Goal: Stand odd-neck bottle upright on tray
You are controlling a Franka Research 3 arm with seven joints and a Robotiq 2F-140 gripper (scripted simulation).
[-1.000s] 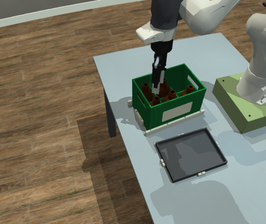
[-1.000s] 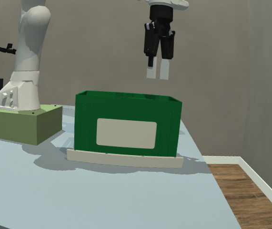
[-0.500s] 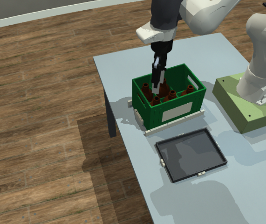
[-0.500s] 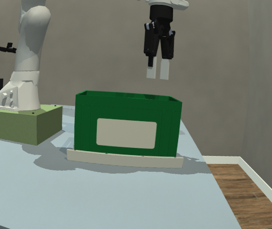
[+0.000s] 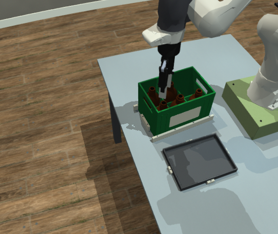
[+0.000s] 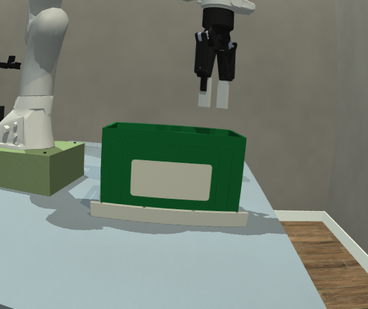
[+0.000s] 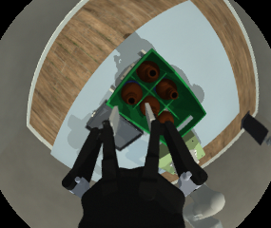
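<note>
My hand is 80 mm past the green crate, 60 mm to the left of it and 170 mm above it. The rest, counted from my hand: dark tray: 100 mm behind, 210 mm to the left, 240 mm below; then bottle: 70 mm behind, 100 mm to the right, 170 mm below.
</note>
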